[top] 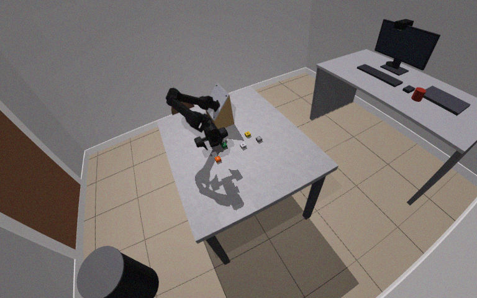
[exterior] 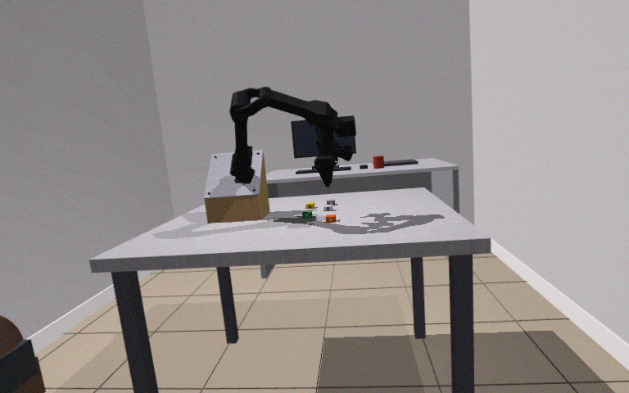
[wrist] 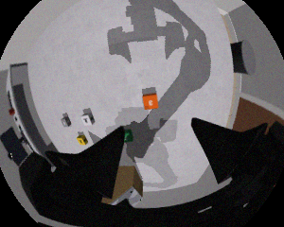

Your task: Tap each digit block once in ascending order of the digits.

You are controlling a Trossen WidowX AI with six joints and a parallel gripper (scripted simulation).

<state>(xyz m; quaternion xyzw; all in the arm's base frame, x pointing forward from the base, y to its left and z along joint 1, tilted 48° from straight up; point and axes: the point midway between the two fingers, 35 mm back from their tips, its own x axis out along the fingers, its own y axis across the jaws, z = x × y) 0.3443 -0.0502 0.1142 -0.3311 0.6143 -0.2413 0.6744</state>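
Now: the orange block 11 cm below my gripper tip. From my gripper tip the other things lie so: green block (11 cm below, 10 cm behind, 7 cm to the left); yellow block (26 cm to the left, 13 cm behind, 11 cm below).
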